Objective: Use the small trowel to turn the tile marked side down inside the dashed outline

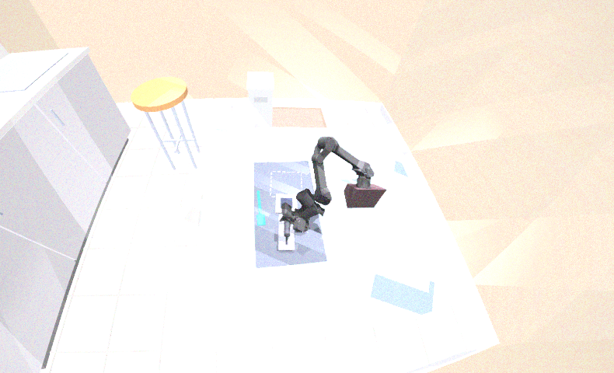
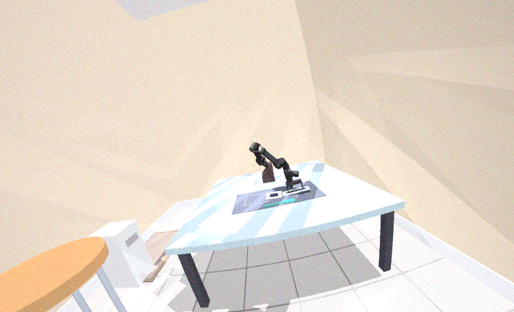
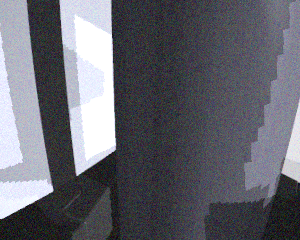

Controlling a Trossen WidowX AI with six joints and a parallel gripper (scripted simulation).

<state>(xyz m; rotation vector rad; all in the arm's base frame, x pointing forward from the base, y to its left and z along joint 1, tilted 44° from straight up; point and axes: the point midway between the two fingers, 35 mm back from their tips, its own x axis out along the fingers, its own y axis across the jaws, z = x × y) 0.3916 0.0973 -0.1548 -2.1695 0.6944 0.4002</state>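
Right now my gripper tip is 14 cm to the left of the white tile, 5 cm above it and 2 cm past it. From my gripper tip the other things lie so: grey mat: 13 cm to the right, 8 cm below, 2 cm behind; teal trowel: 12 cm ahead, 8 cm to the right, 5 cm below.
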